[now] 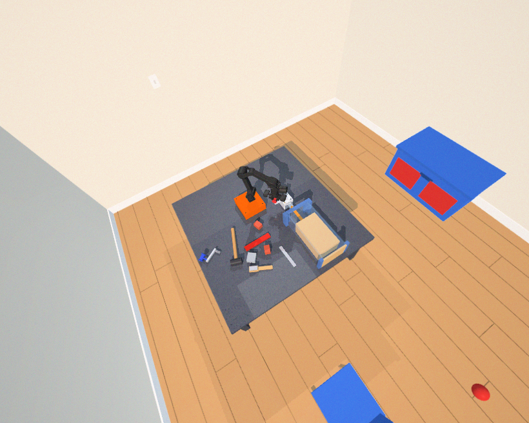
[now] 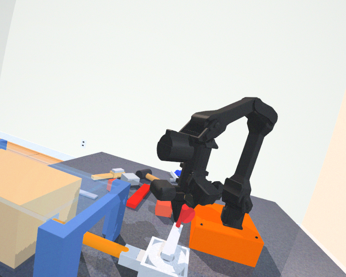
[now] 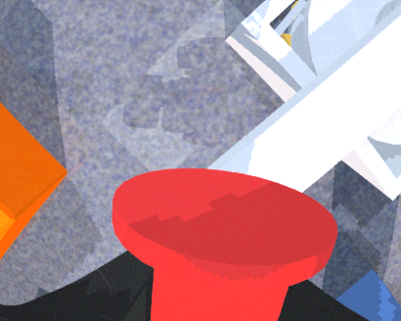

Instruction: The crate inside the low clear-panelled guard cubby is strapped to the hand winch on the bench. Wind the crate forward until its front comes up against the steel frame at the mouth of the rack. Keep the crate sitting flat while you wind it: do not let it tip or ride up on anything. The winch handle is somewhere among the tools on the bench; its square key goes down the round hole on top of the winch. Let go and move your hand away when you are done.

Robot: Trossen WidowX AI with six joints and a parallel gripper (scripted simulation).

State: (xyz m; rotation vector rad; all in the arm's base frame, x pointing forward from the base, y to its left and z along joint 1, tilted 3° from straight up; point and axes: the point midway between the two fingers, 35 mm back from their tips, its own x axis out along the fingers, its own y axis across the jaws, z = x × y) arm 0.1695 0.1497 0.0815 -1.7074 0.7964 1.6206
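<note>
The winch handle is 4 cm to the left of my gripper tip and 1 cm below it. The rest, counted from my gripper tip: blue frame (17 cm ahead, 10 cm to the left, 1 cm below); then white winch (9 cm to the left, 8 cm below, 1 cm behind); then red knob (2 cm above).
</note>
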